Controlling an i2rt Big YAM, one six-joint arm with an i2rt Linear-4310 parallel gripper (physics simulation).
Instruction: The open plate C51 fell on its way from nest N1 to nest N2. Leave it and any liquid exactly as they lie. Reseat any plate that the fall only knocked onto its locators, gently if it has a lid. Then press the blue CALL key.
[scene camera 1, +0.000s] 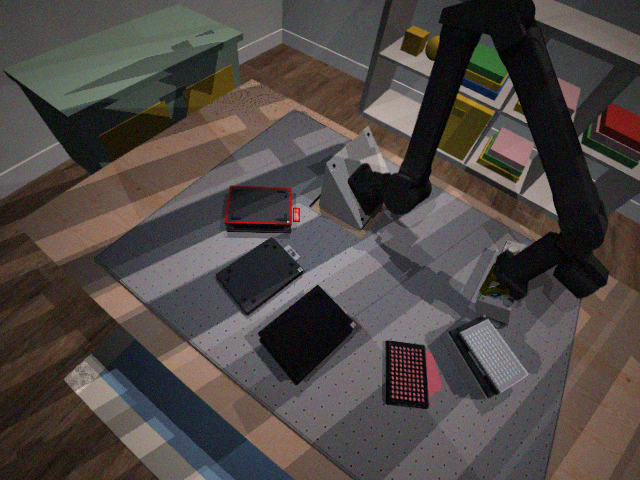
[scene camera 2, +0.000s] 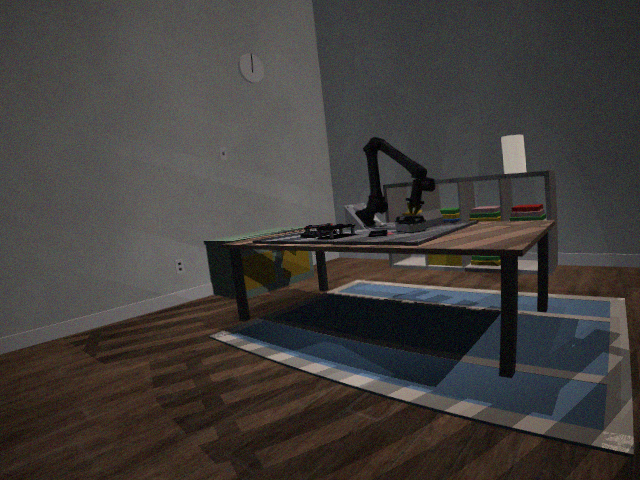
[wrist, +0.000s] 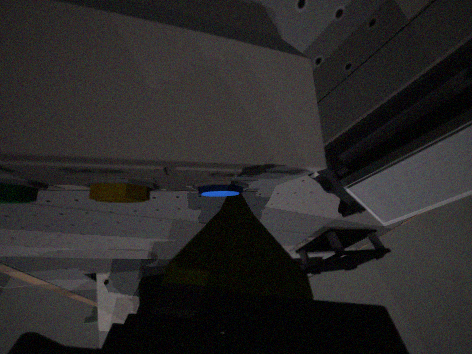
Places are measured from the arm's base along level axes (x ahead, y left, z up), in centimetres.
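Where they show: gripper, fingertip midpoint: (scene camera 1: 481, 292) (wrist: 233, 196); arm's base at its link origin: (scene camera 1: 364, 189) (scene camera 2: 364, 218).
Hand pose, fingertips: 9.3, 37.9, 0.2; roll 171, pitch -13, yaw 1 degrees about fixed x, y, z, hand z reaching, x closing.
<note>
Each offset is from my fingertips to the centre of the thing, as dx, dy, dz. "pt": to the spot under its first point.
My gripper (wrist: 233, 196) (scene camera 1: 500, 292) is shut with nothing between its fingers. Its dark tip touches the blue CALL key {pt -1.5, +3.1, +1.9} (wrist: 220, 190) on the grey key box {-8.7, +4.8, -1.1} (wrist: 152, 95) (scene camera 1: 491, 309) at the right of the board. A yellow key {-6.3, +2.5, +1.1} (wrist: 119, 192) and a green key {pt -10.2, +3.0, +1.7} (wrist: 15, 193) sit further along the box. The open plate C51 {+25.0, -6.0, -4.6} (scene camera 1: 407, 372) with pink wells lies flat on the board, with a pink spill {pt +22.5, -0.4, -5.2} (scene camera 1: 433, 379) at its right edge. A white plate {+13.5, +5.9, +2.3} (scene camera 1: 493, 353) (wrist: 411, 178) lies over a dark nest beside it. A black plate {+31.1, -27.7, -2.3} (scene camera 1: 306, 332) lies at mid board.
A red-framed nest {+12.4, -56.8, -3.0} (scene camera 1: 258, 205) and a dark bare nest {+26.1, -44.9, -3.9} (scene camera 1: 258, 273) lie at the board's left. A grey wedge stand (scene camera 1: 343, 186) holds the arm's base. A shelf unit (scene camera 1: 374, 67) with coloured boxes stands behind, and a green cabinet (scene camera 1: 124, 51) to the left.
</note>
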